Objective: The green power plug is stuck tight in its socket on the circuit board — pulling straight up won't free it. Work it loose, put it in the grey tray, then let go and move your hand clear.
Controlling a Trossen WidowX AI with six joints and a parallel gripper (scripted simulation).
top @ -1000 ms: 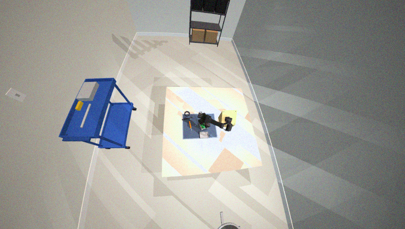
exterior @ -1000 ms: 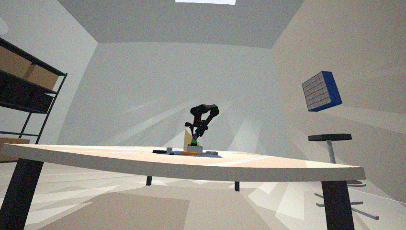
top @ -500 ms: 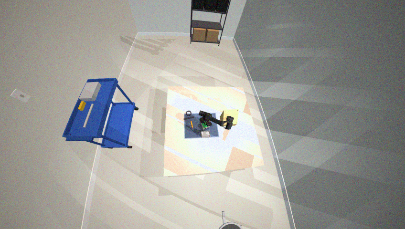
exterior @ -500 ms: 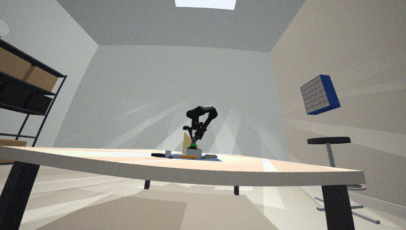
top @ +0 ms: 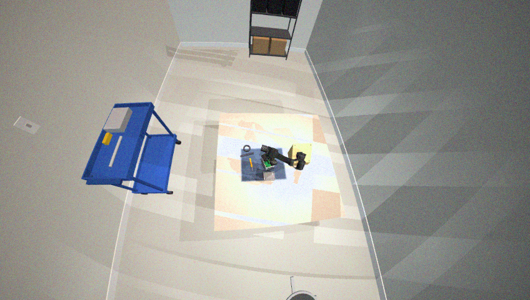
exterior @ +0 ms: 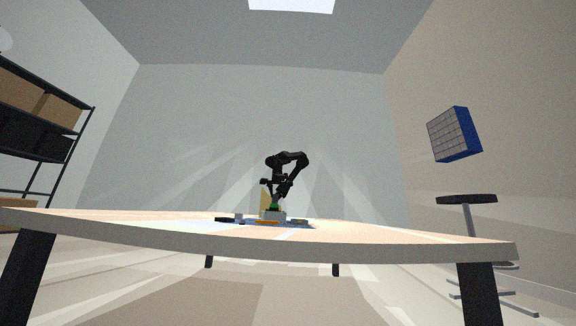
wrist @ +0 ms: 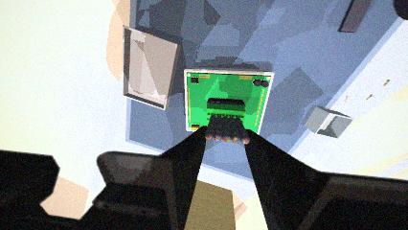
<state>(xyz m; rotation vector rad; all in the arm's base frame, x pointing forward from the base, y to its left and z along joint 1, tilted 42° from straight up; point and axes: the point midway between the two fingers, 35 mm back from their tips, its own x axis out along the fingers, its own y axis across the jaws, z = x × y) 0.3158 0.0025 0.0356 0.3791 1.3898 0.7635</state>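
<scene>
My gripper tip is 4 cm above the green power plug. Also, from my gripper tip: blue mat 5 cm ahead, 13 cm below; then dark bar 21 cm ahead, 12 cm to the right, 12 cm below.
</scene>
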